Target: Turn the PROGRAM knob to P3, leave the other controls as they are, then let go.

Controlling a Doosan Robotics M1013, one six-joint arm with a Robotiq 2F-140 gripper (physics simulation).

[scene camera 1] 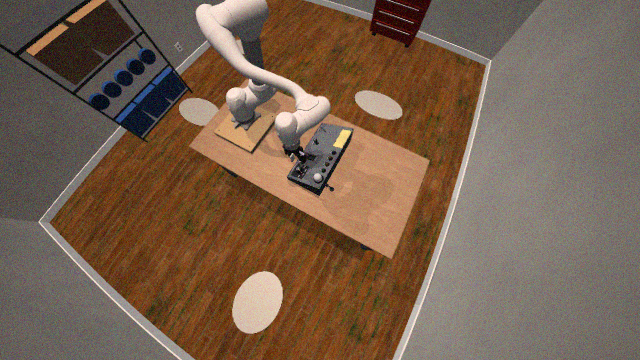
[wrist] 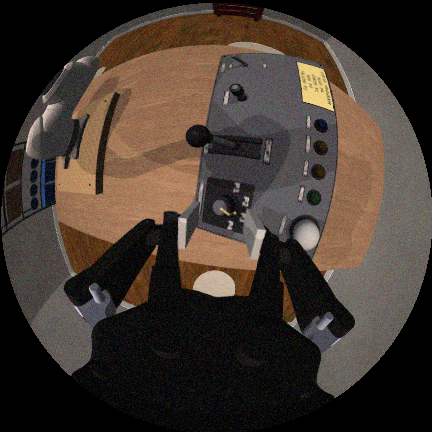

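Seen in the pictures: gripper, fingertip midpoint: (scene camera 1: pixel 297 162) (wrist: pixel 221 215); arm's base, link origin: (scene camera 1: pixel 246 117) (wrist: pixel 73 137).
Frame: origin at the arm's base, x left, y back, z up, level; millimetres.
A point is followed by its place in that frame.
Observation:
The PROGRAM knob (wrist: pixel 221 206) @(y -641, x -130, z 83 mm) is a round dark knob with a grey top, on a black square plate at the near left part of the grey control panel (wrist: pixel 275 95) @(y -688, x 126, z 78 mm) (scene camera 1: pixel 327 141) @(y -682, x 150, z 77 mm). Its yellow pointer is turned toward the P3 label (wrist: pixel 243 217) @(y -689, x -143, z 69 mm), which is partly beside the right fingertip in the wrist view. The P1, P2 and P4 labels also show. My gripper (wrist: pixel 221 215) @(y -640, x -123, z 161 mm) (scene camera 1: pixel 297 157) @(y -640, x -123, z 161 mm) is open, with nothing between its fingers. It is apart from the knob and above it, and the knob shows beyond the fingertips. In the scene view the knob is too small to read.
A black ball-topped lever (wrist: pixel 198 136) @(y -579, x -24, z 124 mm) stands beside the knob plate. A small MODE knob (wrist: pixel 237 90) @(y -614, x 96, z 93 mm) is farther up the panel. A white mushroom button (wrist: pixel 305 233) @(y -776, x -118, z 156 mm) (scene camera 1: pixel 317 177) @(y -798, x -133, z 161 mm) and several coloured buttons line the right side, near a yellow note (wrist: pixel 316 86) @(y -767, x 194, z 116 mm) (scene camera 1: pixel 342 138) @(y -764, x 210, z 115 mm).

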